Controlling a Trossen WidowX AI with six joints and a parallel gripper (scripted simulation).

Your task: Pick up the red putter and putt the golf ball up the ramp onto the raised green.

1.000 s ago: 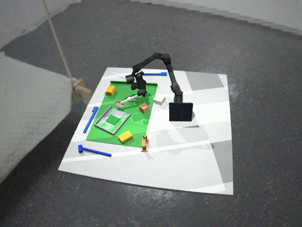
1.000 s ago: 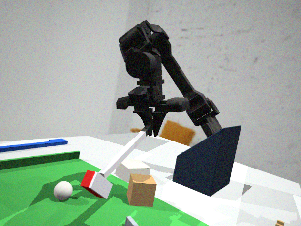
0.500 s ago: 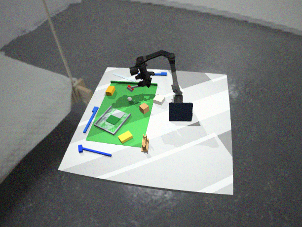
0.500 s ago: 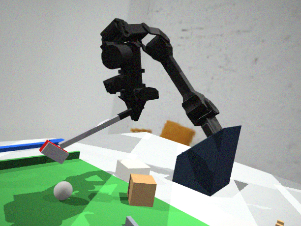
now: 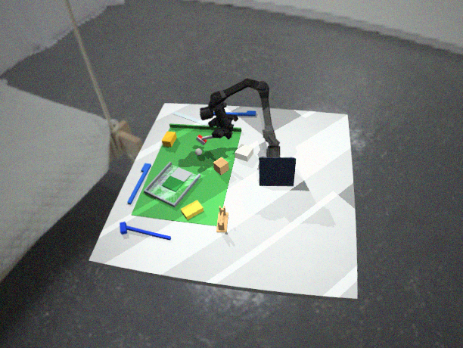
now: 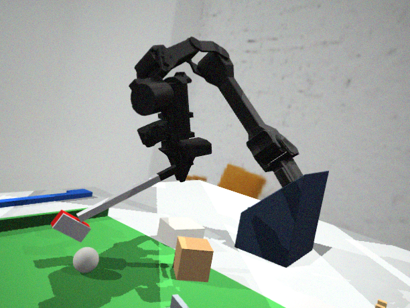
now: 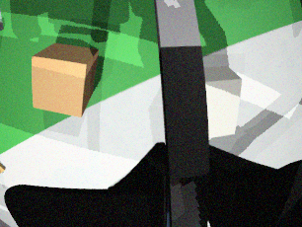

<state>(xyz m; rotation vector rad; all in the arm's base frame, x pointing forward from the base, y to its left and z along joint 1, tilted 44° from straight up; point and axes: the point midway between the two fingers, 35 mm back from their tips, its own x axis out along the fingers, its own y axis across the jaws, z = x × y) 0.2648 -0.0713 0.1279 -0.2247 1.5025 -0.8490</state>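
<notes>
Right now the tan cube is 40 mm ahead of my gripper tip, 100 mm to the left of it and 130 mm below it. From my gripper tip the other things lie so: white block: 70 mm behind, 40 mm to the right, 140 mm below; then red putter: 110 mm ahead, 40 mm to the right, 40 mm below; then white golf ball: 200 mm ahead, 10 mm to the right, 130 mm below.
</notes>
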